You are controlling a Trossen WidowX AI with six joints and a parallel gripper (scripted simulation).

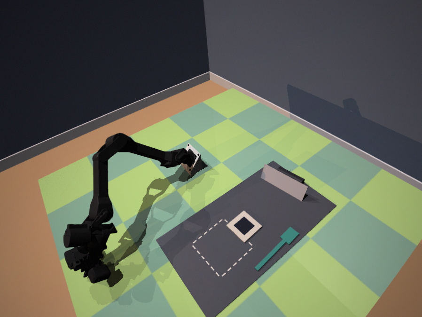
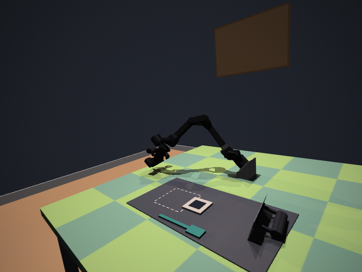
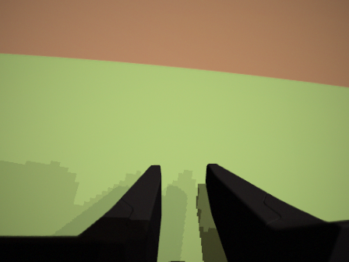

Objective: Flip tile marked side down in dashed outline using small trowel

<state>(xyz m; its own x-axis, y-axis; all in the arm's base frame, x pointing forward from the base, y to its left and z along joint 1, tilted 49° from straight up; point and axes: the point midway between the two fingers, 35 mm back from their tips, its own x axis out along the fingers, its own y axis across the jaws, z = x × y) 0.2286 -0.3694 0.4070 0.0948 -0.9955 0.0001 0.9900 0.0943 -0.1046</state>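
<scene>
Right now my gripper tip is 310 mm short of the teal trowel, 630 mm to the right of it and 10 mm above it. From my gripper tip the other things lie so: tile (170 mm ahead, 570 mm to the left, 10 mm below); then dark mat (170 mm ahead, 600 mm to the left, 30 mm below).
</scene>
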